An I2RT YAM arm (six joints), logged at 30 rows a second.
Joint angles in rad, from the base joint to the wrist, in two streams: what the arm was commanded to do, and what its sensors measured. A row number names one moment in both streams.
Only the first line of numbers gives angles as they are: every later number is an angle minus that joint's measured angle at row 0.
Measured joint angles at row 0: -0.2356, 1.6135, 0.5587, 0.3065, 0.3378, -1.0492
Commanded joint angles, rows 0 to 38: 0.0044, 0.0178, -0.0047, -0.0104, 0.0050, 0.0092; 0.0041, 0.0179, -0.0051, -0.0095, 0.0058, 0.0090; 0.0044, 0.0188, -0.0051, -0.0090, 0.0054, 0.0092; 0.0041, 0.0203, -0.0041, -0.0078, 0.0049, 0.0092; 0.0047, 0.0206, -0.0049, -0.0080, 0.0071, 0.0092; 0.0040, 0.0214, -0.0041, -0.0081, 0.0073, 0.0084; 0.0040, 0.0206, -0.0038, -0.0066, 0.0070, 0.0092; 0.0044, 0.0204, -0.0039, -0.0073, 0.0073, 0.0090; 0.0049, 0.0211, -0.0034, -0.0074, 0.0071, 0.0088; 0.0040, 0.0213, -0.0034, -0.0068, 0.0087, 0.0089; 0.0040, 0.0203, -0.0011, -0.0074, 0.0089, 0.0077; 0.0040, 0.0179, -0.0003, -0.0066, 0.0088, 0.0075; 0.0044, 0.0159, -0.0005, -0.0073, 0.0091, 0.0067; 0.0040, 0.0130, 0.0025, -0.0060, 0.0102, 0.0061; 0.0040, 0.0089, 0.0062, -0.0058, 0.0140, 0.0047; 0.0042, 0.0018, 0.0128, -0.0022, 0.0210, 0.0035; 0.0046, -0.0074, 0.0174, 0.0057, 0.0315, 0.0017; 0.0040, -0.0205, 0.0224, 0.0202, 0.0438, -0.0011; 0.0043, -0.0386, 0.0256, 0.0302, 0.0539, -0.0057; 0.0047, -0.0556, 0.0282, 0.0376, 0.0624, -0.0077; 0.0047, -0.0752, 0.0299, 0.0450, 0.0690, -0.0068; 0.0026, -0.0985, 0.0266, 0.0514, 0.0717, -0.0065; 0.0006, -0.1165, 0.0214, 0.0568, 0.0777, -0.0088; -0.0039, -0.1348, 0.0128, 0.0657, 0.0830, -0.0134; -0.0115, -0.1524, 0.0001, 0.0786, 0.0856, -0.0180; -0.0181, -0.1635, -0.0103, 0.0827, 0.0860, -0.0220; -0.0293, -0.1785, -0.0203, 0.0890, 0.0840, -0.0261; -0.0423, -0.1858, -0.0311, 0.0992, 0.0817, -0.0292; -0.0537, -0.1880, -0.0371, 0.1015, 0.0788, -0.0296; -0.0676, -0.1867, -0.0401, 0.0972, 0.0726, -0.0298; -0.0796, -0.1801, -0.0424, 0.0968, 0.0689, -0.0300; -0.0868, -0.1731, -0.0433, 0.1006, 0.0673, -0.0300; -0.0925, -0.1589, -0.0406, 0.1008, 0.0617, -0.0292; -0.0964, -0.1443, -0.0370, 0.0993, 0.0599, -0.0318; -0.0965, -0.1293, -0.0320, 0.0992, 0.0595, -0.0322; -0.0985, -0.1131, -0.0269, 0.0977, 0.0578, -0.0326; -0.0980, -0.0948, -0.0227, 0.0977, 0.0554, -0.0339; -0.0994, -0.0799, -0.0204, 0.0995, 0.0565, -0.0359; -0.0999, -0.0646, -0.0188, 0.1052, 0.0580, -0.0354
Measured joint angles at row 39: -0.0988, -0.0985, -0.0229, 0.0939, 0.0660, -0.0290
